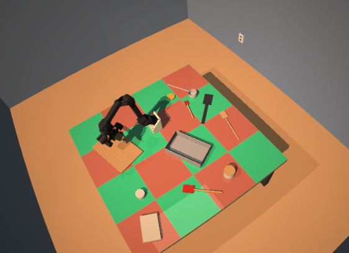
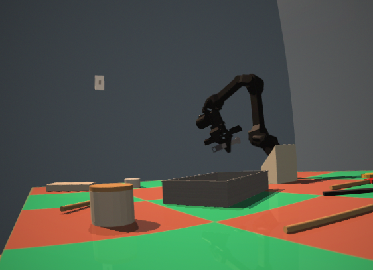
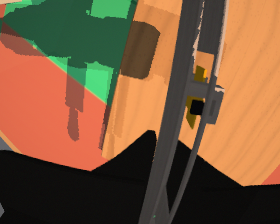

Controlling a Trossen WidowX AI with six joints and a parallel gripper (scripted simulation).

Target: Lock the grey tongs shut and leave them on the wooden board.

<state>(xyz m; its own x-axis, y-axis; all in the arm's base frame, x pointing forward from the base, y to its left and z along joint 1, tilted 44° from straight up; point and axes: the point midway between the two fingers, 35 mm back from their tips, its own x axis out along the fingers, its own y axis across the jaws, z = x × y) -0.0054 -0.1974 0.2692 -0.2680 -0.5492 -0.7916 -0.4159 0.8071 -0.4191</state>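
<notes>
Now: gripper tip 40 mm short of the yellow mark, 30 mm below it and 10 mm to the right of it. Round my gripper tip: roasting tin 420 mm to the left, 350 mm ahead, 100 mm below; then cream cylinder 460 mm ahead, 110 mm below, 60 mm to the right; then wooden board 120 mm below, 40 mm to the right, 20 mm ahead.
</notes>
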